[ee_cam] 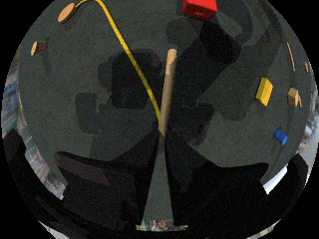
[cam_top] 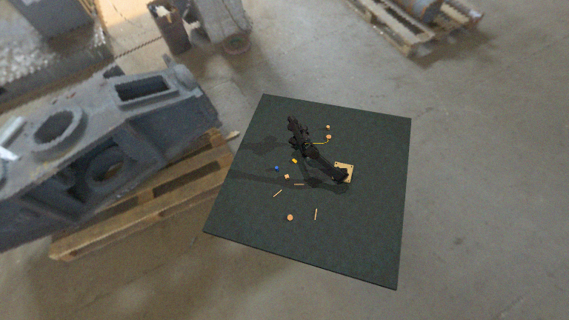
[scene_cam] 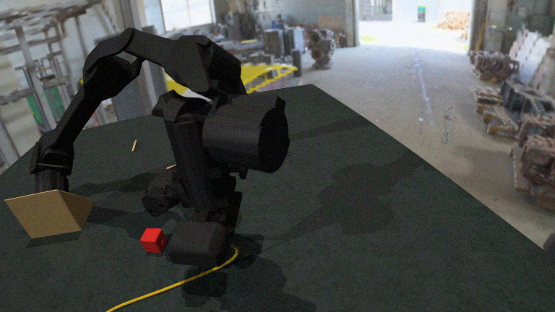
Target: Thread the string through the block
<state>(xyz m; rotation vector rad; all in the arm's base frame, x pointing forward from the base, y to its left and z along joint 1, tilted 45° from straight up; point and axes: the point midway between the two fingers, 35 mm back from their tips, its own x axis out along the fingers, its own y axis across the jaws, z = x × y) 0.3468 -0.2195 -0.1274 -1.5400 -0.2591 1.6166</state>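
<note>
The red block is 12 cm behind my gripper tip, 9 cm to the left of it and 3 cm below it. Round my gripper tip: thin wooden stick: 1 cm to the left, 1 cm behind; then round wooden button: 23 cm behind, 8 cm to the right, 4 cm below; then yellow block: 16 cm to the left, 4 cm below, 1 cm ahead.
</note>
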